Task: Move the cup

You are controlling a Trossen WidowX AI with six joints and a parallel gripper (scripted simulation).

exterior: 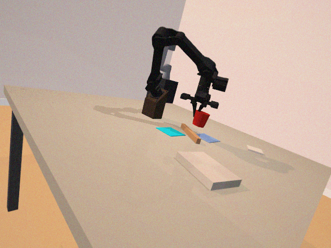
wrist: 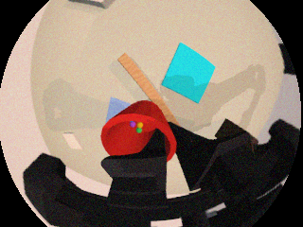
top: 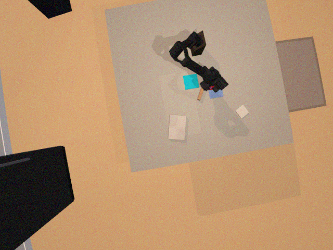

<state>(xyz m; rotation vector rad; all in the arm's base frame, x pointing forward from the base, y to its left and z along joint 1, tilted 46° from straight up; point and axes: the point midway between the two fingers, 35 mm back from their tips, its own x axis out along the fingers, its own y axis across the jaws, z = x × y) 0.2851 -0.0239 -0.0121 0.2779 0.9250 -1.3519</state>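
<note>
The wooden bar is 1 cm ahead of my gripper tip, 1 cm to the right of it and 9 cm below it. Also, from my gripper tip: red cup 3 cm ahead, 1 cm to the left; then white tile 27 cm ahead, 22 cm to the left, 9 cm below; then blue pad 6 cm ahead, 7 cm to the left, 10 cm below.
</note>
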